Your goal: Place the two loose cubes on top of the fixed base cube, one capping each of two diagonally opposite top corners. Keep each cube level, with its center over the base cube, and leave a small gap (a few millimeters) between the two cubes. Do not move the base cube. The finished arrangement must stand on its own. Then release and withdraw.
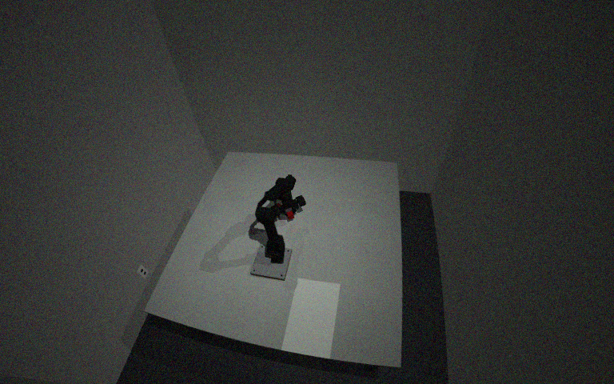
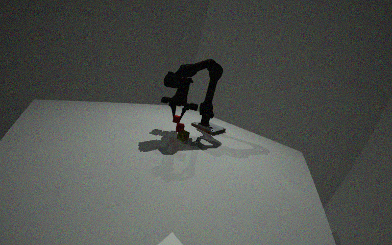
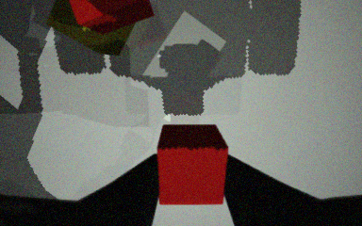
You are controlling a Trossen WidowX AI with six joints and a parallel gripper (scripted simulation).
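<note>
Right now my gripper tip is 10 cm to the right of the yellow cube, 5 cm short of it and 5 cm above it.
</note>
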